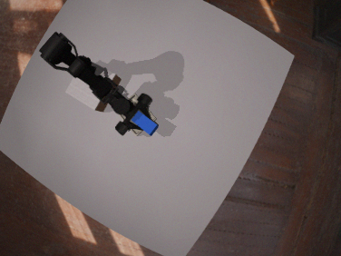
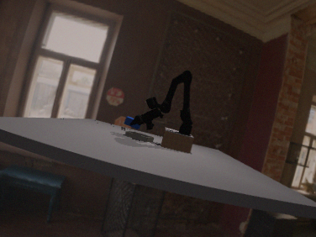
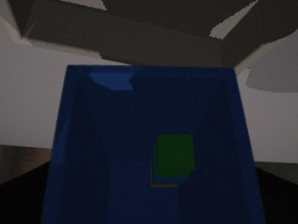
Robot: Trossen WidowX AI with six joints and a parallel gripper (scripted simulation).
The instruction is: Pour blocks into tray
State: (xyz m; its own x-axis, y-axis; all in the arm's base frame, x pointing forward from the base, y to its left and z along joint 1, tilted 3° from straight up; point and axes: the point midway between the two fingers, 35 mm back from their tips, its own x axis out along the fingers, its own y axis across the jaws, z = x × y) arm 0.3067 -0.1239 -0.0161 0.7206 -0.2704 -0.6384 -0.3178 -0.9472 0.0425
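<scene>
Now: gripper tip 10 mm to the right of the green block. Also, from my gripper tip: blue cup: 20 mm above, 10 mm ahead.
</scene>
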